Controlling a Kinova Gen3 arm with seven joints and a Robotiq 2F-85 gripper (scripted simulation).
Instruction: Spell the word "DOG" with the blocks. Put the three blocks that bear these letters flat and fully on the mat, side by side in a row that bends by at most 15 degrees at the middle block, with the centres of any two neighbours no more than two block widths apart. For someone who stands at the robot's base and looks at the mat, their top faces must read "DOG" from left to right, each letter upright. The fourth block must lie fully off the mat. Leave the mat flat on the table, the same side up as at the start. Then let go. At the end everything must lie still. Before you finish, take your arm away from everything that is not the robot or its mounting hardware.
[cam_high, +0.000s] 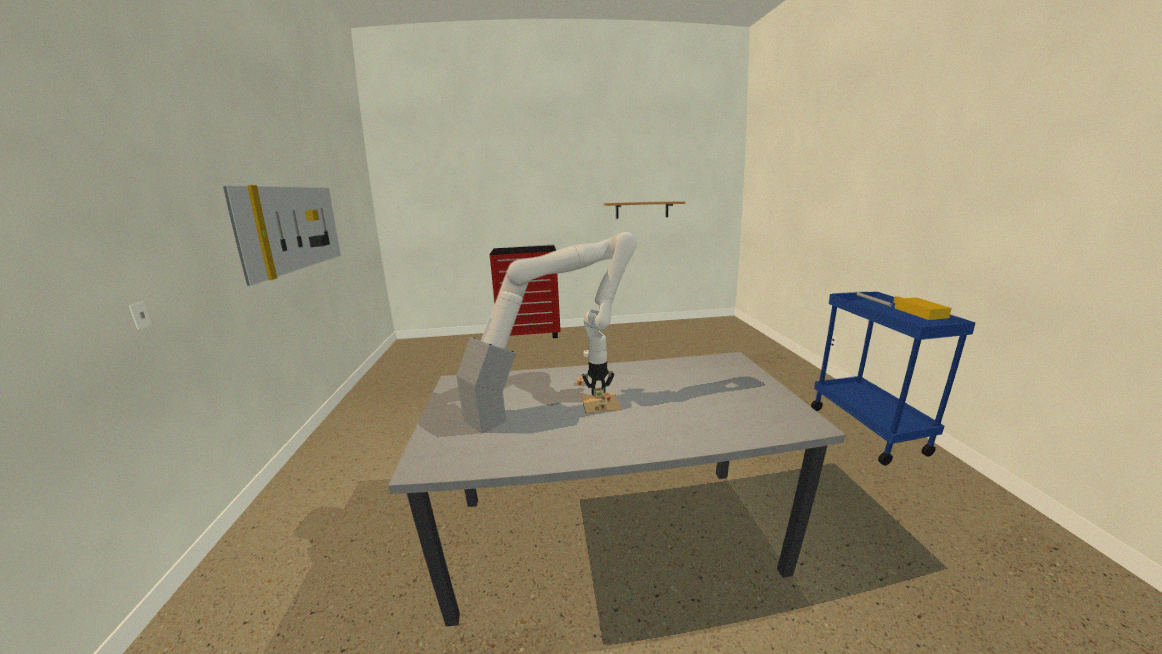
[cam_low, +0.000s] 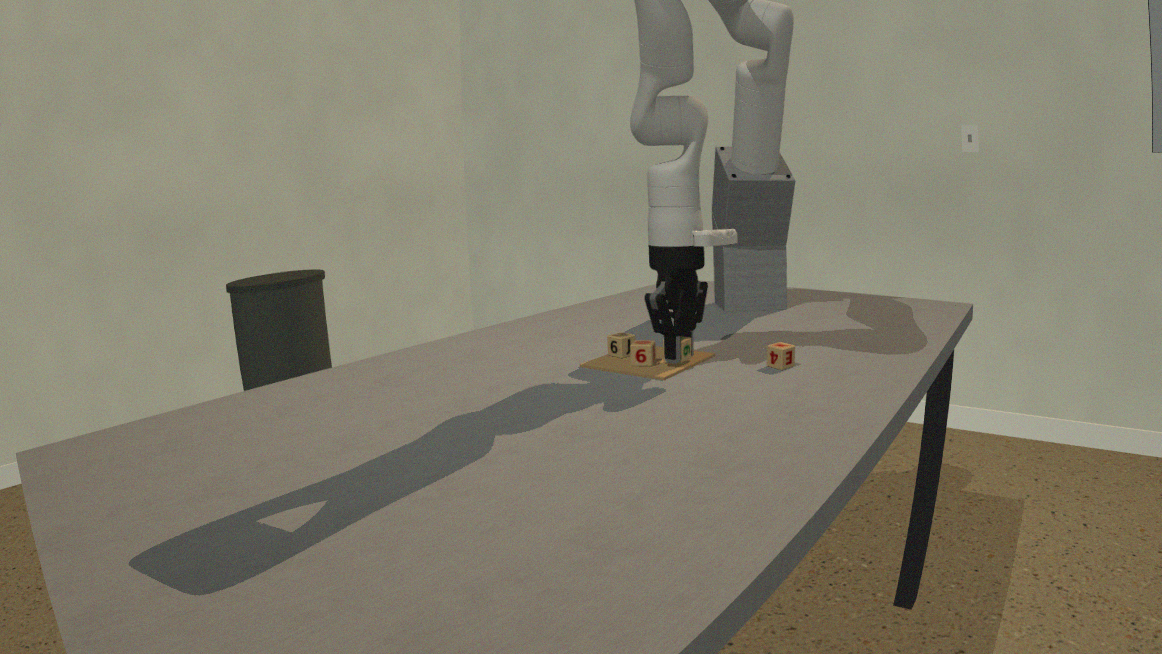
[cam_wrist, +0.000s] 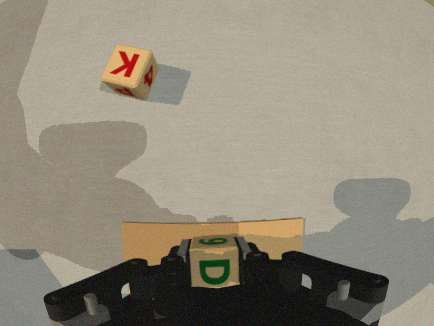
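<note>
The D block is right at my hand. The rest, counted from my hand: O block (40 mm to the right, 30 mm ahead, 10 mm below); then tan mat (50 mm to the right, 30 mm below, 10 mm ahead); then G block (100 mm to the right, 10 mm below, 10 mm ahead).
</note>
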